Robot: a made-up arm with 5 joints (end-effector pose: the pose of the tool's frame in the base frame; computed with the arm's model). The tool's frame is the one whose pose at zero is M.
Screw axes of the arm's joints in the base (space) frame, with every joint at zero. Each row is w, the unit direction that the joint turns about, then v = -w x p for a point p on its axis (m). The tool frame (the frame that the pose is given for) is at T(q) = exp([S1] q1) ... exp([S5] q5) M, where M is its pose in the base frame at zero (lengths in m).
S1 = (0, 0, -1, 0.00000, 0.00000, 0.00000)
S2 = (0, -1, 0, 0.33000, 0.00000, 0.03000)
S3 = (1, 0, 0, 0.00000, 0.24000, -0.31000)
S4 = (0, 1, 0, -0.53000, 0.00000, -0.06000)
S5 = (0, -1, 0, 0.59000, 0.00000, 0.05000)
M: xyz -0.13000 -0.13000 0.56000 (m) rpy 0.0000 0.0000 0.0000 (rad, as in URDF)
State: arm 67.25 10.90 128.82 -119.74 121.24
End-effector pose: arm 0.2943 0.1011 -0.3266 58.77 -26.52 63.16
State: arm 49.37 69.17 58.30 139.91 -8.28
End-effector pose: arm 0.0404 -0.3250 0.2716 42.18 63.22 46.15
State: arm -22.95 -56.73 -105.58 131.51 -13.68
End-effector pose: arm -0.0912 0.7538 0.4195 -123.99 -50.41 -97.42
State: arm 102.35 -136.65 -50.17 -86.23 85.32
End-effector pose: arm 0.2078 -0.3381 0.0037 44.84 -37.63 -94.16
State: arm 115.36 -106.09 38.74 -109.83 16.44
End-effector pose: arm -0.0749 0.2589 0.3986 -10.88 -23.21 -148.66
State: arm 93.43 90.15 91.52 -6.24 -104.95
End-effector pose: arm -0.1429 -0.5038 0.2873 -0.15 8.71 -1.93
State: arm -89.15 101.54 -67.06 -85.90 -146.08
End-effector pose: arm -0.4754 -0.4378 0.0872 12.79 -33.70 15.33
